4 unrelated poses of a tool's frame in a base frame.
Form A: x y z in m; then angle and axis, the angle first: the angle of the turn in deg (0 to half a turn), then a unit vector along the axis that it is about.
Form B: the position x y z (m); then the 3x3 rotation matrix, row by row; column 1 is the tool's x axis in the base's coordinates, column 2 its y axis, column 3 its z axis. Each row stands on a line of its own. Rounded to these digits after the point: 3 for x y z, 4 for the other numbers.
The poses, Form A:
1: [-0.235 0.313 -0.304 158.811 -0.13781 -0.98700 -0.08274]
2: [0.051 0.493 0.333 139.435 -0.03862 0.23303 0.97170]
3: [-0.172 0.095 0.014 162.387 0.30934 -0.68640 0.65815]
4: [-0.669 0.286 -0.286 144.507 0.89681 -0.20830 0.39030]
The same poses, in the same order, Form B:
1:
-0.235 0.313 -0.304
-0.8957 0.2927 -0.3347
0.2329 0.9501 0.2076
0.3788 0.1080 -0.9192

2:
0.051 0.493 0.333
-0.7570 -0.6477 0.0855
0.6161 -0.6641 0.4236
-0.2176 0.3733 0.9018

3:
-0.172 0.095 0.014
-0.7662 -0.6139 0.1899
-0.2156 -0.0329 -0.9759
0.6053 -0.7887 -0.1071

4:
-0.669 0.286 -0.286
0.6449 -0.5655 0.5141
-0.1123 -0.7355 -0.6682
0.7560 0.3732 -0.5378

